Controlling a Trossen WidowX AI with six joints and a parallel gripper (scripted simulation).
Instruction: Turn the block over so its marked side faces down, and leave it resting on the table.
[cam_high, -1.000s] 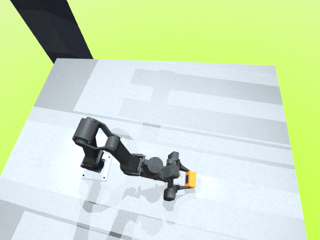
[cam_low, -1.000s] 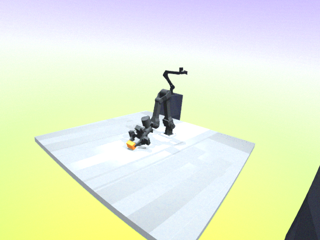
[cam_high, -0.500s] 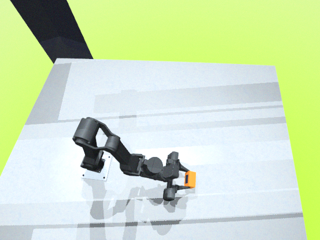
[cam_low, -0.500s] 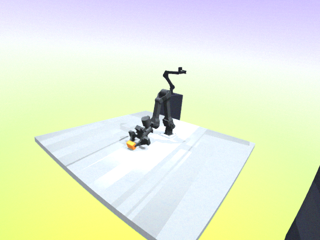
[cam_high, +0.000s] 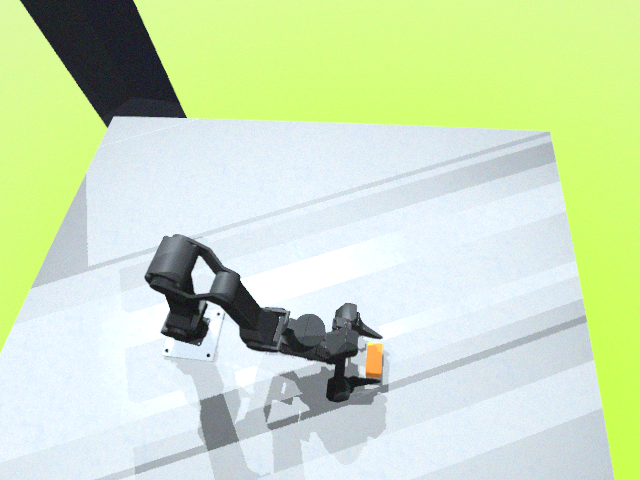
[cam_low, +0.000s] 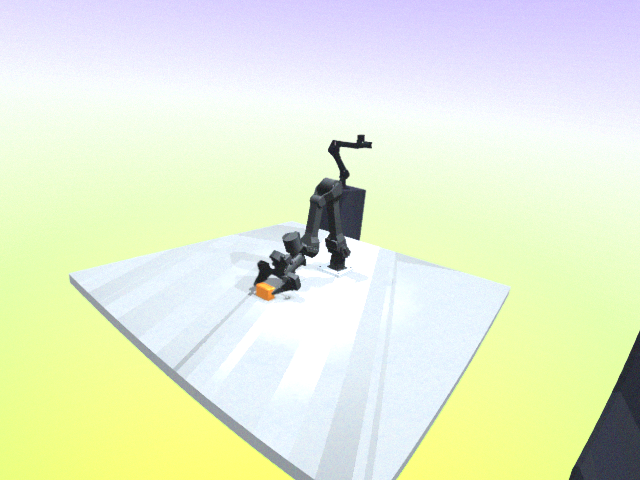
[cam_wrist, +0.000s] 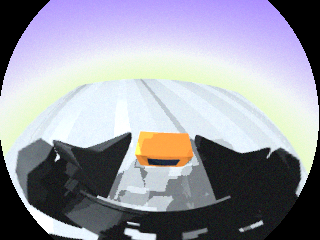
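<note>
My gripper tip is now 20 mm past the orange block and 10 mm above it.
</note>
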